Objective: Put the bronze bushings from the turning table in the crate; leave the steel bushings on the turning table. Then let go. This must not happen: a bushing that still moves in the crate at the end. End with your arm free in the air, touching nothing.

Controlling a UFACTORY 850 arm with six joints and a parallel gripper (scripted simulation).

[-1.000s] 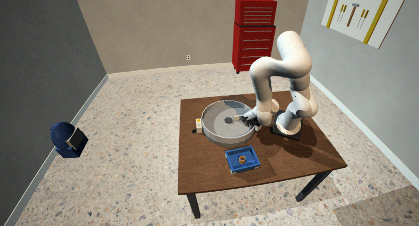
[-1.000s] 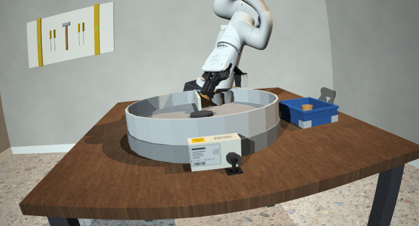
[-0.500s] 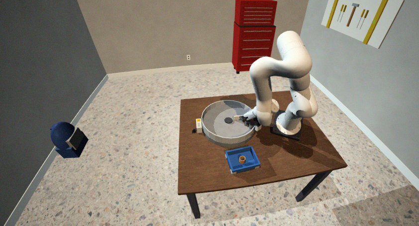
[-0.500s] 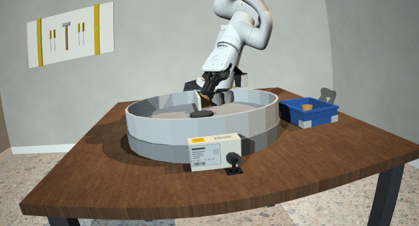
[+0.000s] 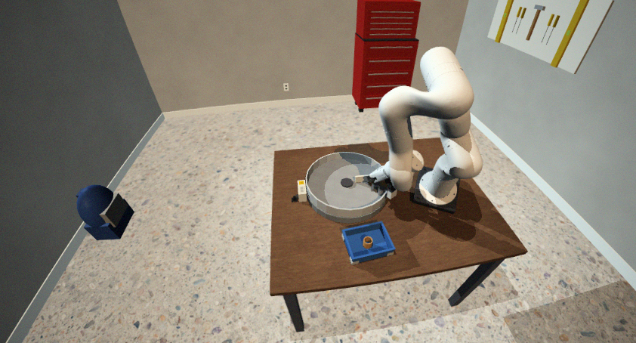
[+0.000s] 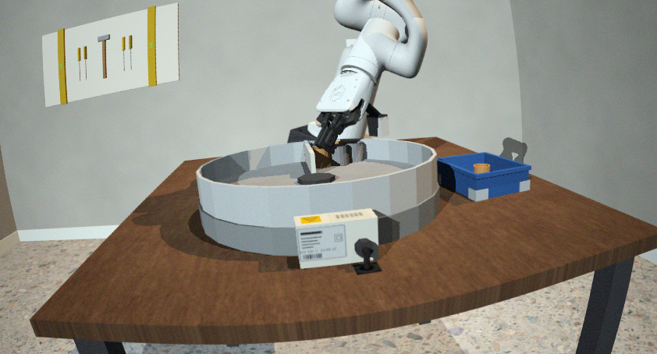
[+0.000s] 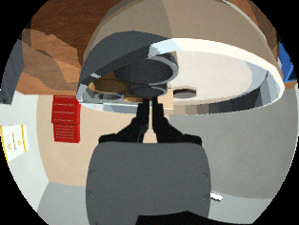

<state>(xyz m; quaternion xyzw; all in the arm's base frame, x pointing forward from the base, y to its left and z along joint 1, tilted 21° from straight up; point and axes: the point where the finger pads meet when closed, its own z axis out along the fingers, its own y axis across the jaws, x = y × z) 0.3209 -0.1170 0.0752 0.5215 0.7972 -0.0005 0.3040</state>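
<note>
Now: hand 300 mm to the right of the blue crate, 100 mm short of it and 80 mm above it. The rest, counted from my hand: grey turning table 120 mm ahead, 60 mm below, 40 mm to the right.
</note>
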